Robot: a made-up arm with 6 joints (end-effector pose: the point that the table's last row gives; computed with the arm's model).
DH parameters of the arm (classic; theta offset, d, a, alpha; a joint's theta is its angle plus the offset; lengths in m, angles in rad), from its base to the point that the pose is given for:
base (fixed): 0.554 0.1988 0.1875 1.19
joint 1: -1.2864 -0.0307 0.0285 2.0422
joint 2: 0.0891 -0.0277 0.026 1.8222
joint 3: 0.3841 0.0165 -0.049 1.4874
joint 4: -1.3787 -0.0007 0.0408 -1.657
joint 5: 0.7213 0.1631 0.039 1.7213
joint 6: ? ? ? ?
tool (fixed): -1.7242 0.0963 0 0
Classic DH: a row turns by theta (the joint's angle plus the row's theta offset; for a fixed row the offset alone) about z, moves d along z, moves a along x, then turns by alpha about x.
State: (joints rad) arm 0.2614 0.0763 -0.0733 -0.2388 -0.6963 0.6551
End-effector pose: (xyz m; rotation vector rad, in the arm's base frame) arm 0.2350 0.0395 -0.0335 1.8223 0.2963 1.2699
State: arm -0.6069 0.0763 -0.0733 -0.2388 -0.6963 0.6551
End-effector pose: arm 0.0511 -0.0468 0.0248 1.7789 0.5666 0.2967
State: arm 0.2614 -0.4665 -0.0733 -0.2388 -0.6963 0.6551
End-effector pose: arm 0.2224 0.1518 -0.0523 2.2704 0.4172 1.5532
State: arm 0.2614 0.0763 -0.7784 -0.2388 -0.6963 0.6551
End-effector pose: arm 0.3536 0.0286 0.0449 1.1952 0.0266 1.7996
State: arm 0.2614 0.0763 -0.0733 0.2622 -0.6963 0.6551
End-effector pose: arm 0.2459 0.1684 -0.0533 2.2166 0.1723 1.5741
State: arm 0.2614 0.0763 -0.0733 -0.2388 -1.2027 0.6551
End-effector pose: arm 0.2469 0.0346 -0.0291 1.7470 0.8904 1.4439
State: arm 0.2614 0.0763 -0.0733 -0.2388 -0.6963 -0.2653
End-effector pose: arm 0.2165 -0.0345 -0.0005 1.1067 0.3861 0.6814
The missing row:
joint 6: -1.2921 -0.1003 -0.0678 -0.7333
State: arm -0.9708 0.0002 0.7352 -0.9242 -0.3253 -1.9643
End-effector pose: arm 0.1887 0.0420 0.2947 -1.6415 1.8982 -0.9873
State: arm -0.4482 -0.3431 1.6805 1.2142 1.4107 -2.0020
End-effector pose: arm 0.2969 0.1960 0.1593 0.3087 -1.1956 1.2311
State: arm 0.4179 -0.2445 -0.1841 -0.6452 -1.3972 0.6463
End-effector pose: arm 0.2922 0.0228 0.0033 1.4467 1.1248 1.6147
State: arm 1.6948 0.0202 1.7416 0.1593 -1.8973 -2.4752
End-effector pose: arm 0.2122 0.1428 0.1556 -0.1821 0.0679 1.5862
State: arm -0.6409 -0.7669 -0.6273 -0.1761 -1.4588 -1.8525
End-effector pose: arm 0.1810 -0.0112 0.0611 -0.1053 0.5851 0.4008
